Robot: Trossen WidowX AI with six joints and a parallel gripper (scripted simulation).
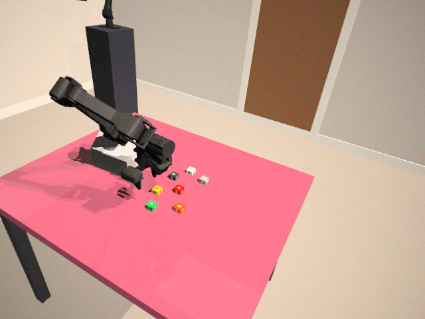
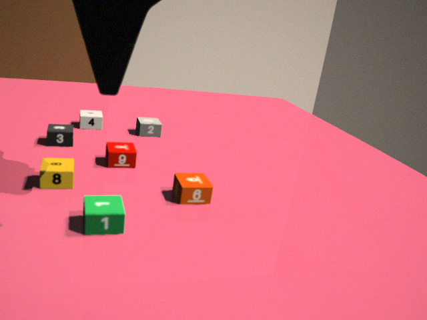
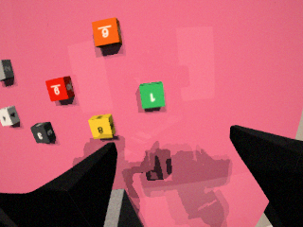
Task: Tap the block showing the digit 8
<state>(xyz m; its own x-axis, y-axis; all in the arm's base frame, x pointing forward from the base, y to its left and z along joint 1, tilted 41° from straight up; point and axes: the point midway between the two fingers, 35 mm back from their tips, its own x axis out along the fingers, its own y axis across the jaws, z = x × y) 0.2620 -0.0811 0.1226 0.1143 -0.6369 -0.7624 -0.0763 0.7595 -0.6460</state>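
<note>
My gripper tip is 15 cm to the right of the red block, 11 cm above it and 3 cm short of it. The rest, counted from my gripper tip: orange block: 11 cm below, 9 cm ahead, 7 cm to the left; dark block: 21 cm to the left, 11 cm below, 5 cm behind; green block: 11 cm below, 1 cm to the left, 1 cm ahead.
</note>
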